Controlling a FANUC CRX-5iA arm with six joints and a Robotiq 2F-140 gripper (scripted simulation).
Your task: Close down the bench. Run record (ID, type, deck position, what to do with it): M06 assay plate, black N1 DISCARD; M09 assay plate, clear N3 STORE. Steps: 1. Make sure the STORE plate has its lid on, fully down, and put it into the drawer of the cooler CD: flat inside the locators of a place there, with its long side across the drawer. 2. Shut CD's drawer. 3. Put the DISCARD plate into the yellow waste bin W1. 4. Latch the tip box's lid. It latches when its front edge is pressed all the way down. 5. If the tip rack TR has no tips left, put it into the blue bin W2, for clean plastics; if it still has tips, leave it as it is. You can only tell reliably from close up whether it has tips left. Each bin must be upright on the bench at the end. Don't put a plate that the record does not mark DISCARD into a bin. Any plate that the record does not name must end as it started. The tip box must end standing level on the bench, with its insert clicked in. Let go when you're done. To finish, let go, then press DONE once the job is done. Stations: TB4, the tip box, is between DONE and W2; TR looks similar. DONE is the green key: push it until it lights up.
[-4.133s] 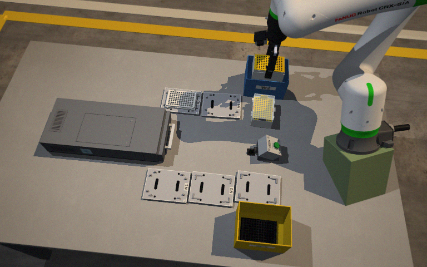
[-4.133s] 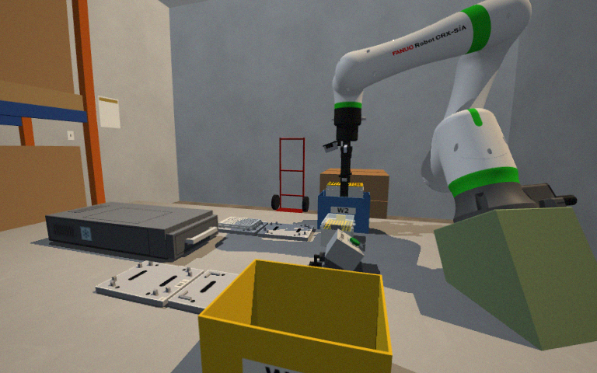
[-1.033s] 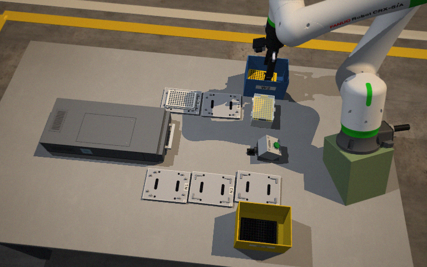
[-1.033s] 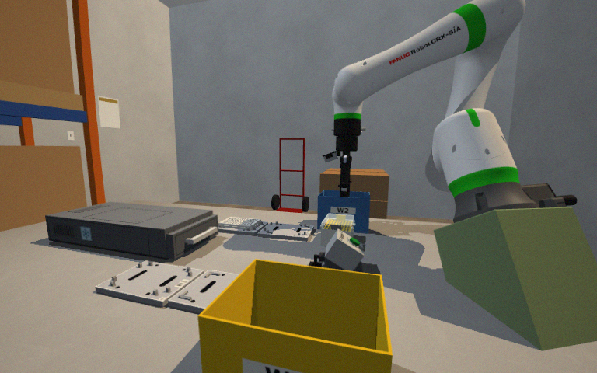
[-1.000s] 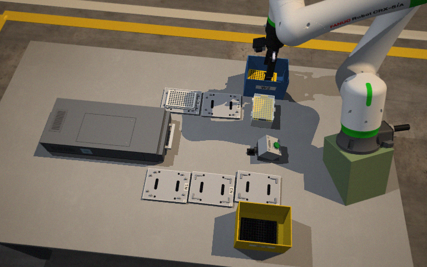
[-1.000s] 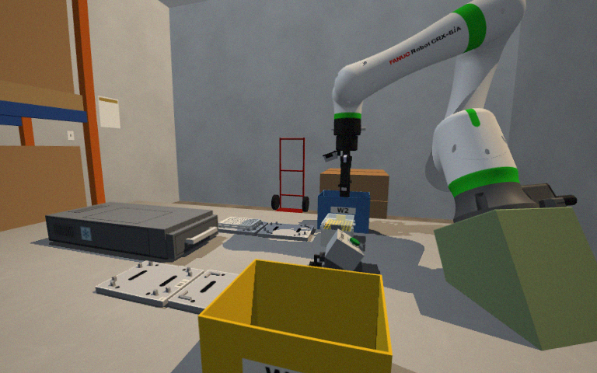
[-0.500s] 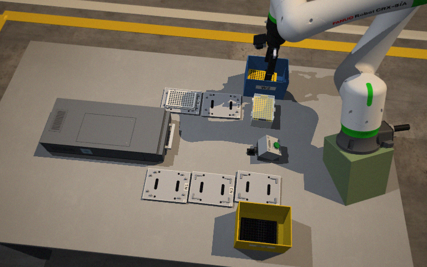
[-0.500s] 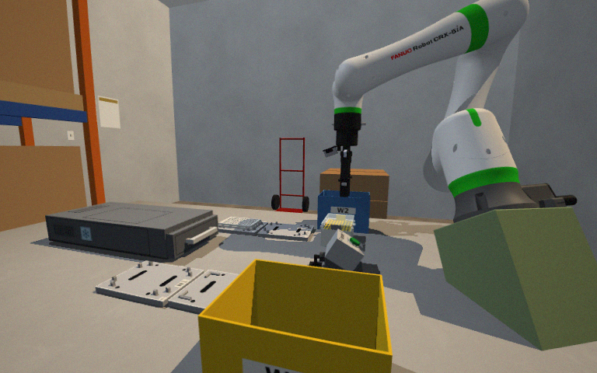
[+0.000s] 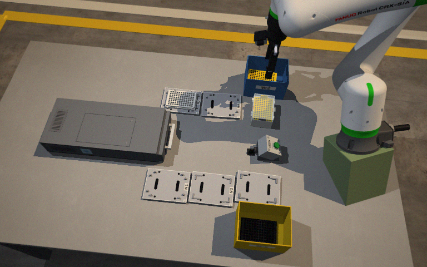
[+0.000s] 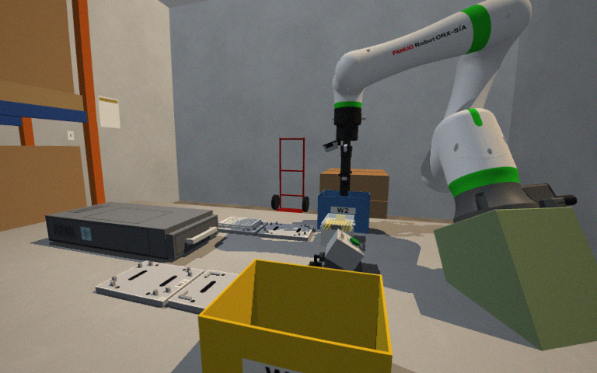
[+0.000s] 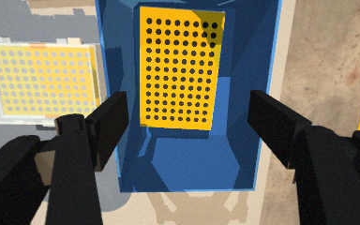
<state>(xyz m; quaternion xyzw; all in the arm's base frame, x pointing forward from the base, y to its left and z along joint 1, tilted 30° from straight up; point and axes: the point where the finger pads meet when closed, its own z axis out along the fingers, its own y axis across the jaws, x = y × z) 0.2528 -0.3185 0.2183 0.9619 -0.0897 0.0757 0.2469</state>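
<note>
My gripper is now 330 mm to the right of the green DONE key, 80 mm above it and 20 mm short of it. The rest, counted from my hand: tip rack TR (100 mm below, 10 mm ahead); then blue bin W2 (110 mm below); then white gridded plate (370 mm ahead, 130 mm below, 50 mm to the left).
</note>
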